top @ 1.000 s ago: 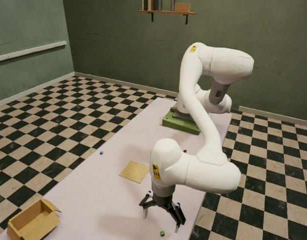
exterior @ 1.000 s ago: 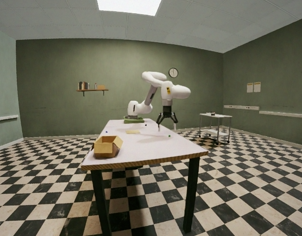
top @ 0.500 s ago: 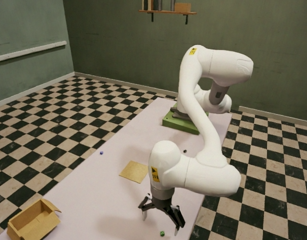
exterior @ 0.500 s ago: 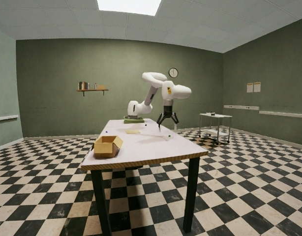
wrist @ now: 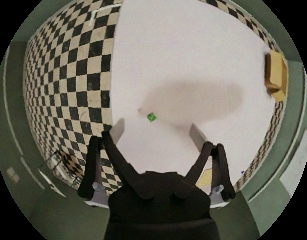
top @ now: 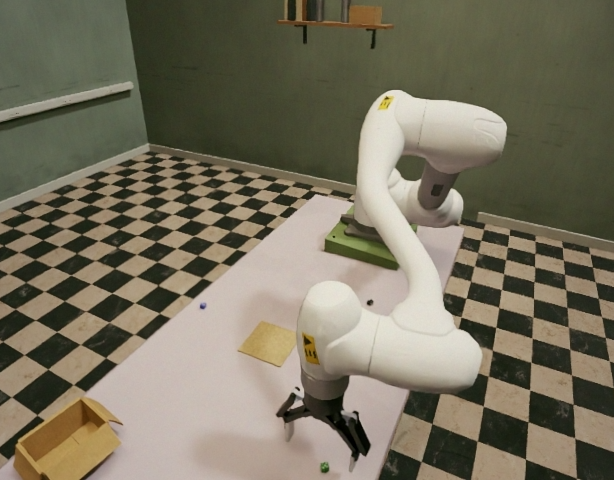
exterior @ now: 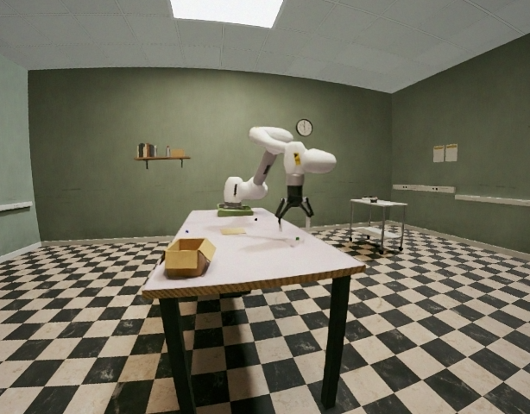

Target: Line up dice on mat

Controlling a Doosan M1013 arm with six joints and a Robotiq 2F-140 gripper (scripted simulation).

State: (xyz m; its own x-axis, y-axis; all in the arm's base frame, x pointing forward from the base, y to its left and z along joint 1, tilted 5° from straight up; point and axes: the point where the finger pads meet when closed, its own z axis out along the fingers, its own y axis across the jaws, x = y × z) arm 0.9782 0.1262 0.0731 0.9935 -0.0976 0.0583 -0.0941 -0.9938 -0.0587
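The green die is 50 mm below my hand, 10 mm to the left of it and 10 mm ahead of it. From my hand the other things lie so: black die: 580 mm behind, 50 mm below, 30 mm to the right; then cardboard box: 510 mm to the right, 200 mm ahead, 10 mm below; then yellow mat: 300 mm behind, 260 mm to the right, 60 mm below.
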